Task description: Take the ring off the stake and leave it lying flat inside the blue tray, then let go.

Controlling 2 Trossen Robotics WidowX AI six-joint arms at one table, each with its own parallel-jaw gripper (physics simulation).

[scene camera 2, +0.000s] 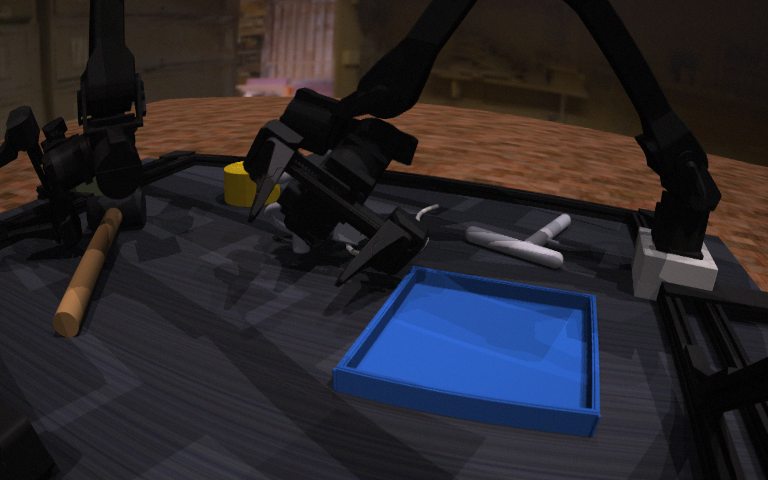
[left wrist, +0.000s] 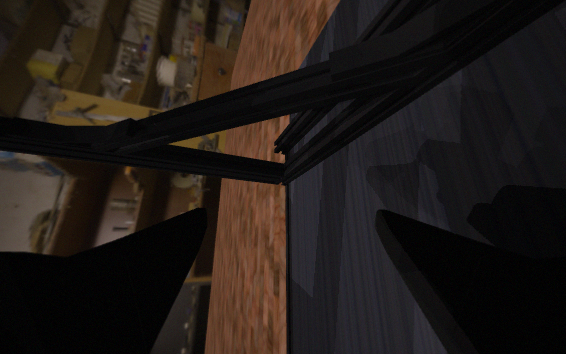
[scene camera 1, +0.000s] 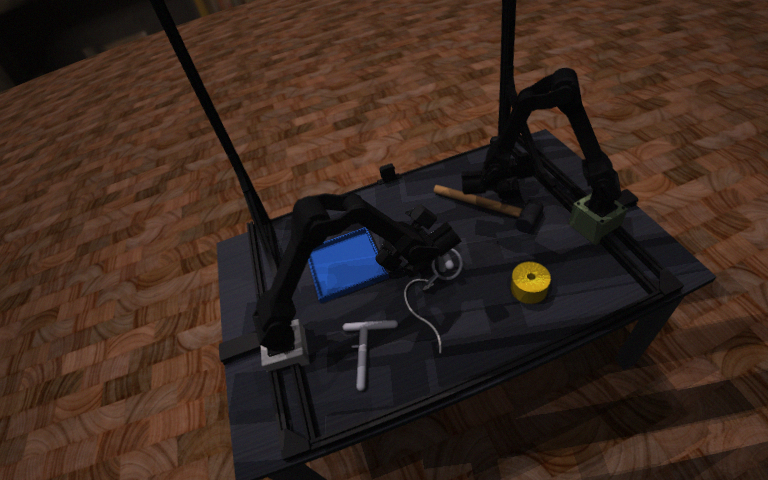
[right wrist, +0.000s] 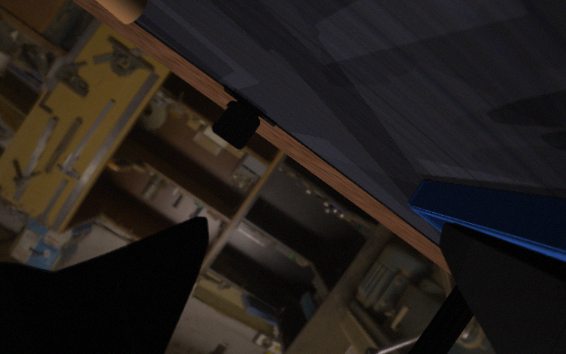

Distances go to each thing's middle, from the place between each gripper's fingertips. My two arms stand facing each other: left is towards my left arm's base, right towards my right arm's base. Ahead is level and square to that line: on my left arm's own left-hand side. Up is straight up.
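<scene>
Counted from my right hand, the blue tray (scene camera 2: 493,351) is 5 cm below, 17 cm to the right and 1 cm ahead. The T-shaped piece (scene camera 2: 531,249) sits 6 cm below that same right hand, 29 cm ahead of it and 17 cm to the right of it, while the yellow spool (scene camera 1: 530,281) is 4 cm below it, 23 cm to the left and 30 cm ahead. As for the wooden-handled hammer (scene camera 2: 105,215), I find it 4 cm below my right hand and 29 cm to the left of it.
Measured from my left hand, the wooden-handled hammer is 6 cm below, 9 cm ahead and 12 cm to the right. The yellow spool is 6 cm below my left hand too, 39 cm ahead of it and 17 cm to the right of it. Then there are the T-shaped piece, 7 cm below my left hand, 58 cm to the right of it and 38 cm ahead of it, and the blue tray, 7 cm below that hand, 10 cm ahead of it and 57 cm to the right of it.
</scene>
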